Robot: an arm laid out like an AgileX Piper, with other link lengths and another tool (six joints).
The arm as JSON. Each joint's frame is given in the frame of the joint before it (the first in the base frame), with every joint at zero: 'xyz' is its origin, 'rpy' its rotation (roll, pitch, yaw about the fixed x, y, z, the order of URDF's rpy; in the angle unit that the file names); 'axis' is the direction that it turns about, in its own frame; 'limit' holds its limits. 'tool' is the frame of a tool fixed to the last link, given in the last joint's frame.
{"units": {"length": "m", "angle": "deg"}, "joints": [
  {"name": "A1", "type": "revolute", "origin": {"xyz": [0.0, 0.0, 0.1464], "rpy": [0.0, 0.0, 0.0]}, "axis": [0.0, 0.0, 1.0], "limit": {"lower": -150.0, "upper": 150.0}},
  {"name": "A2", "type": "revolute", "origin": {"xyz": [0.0, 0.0, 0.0], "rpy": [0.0, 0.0, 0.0]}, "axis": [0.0, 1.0, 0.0], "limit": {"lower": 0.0, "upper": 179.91}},
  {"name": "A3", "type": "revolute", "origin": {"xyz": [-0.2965, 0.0, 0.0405], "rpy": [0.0, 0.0, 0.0]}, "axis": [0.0, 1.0, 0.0], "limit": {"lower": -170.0, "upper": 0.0}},
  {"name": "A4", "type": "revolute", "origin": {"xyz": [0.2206, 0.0, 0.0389], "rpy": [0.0, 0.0, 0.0]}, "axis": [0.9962, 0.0, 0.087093], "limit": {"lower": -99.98, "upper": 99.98}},
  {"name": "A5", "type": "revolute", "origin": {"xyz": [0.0, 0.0, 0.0], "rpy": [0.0, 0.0, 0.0]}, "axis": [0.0, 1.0, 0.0], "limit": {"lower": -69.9, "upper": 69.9}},
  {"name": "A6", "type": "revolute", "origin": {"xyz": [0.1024, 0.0, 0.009], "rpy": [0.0, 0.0, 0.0]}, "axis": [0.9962, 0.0, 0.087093], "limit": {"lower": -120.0, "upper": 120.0}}
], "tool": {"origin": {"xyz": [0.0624, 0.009, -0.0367], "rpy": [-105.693, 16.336, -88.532]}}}
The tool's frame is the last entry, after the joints.
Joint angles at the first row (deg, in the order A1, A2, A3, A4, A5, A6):
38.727 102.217 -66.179 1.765 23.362 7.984
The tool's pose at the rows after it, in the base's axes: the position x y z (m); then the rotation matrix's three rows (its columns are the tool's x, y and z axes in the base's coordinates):
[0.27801 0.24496 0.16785], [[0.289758 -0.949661 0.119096], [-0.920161 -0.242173 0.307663], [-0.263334 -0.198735 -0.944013]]
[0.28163 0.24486 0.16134], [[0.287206 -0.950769 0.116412], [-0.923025 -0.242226 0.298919], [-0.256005 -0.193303 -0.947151]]
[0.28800 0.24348 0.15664], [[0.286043 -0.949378 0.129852], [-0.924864 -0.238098 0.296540], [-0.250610 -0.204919 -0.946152]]
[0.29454 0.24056 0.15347], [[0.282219 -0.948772 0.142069], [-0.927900 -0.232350 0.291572], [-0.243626 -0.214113 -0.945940]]
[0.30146 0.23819 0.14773], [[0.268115 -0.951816 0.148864], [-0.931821 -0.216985 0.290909], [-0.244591 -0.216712 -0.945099]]
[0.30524 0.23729 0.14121], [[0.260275 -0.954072 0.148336], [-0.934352 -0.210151 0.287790], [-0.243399 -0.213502 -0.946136]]
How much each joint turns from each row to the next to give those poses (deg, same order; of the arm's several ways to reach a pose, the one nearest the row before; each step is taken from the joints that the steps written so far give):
-0.055 1.358 -0.055 -0.128 -1.499 0.002
-0.270 1.216 -0.193 -0.325 -0.549 -0.002
-0.600 0.930 0.001 -0.627 -1.437 0.001
-0.785 0.723 -0.175 -0.686 -0.889 0.000
-0.903 1.151 -0.143 0.000 -1.174 0.000
-0.439 1.119 0.001 0.000 -0.916 0.000

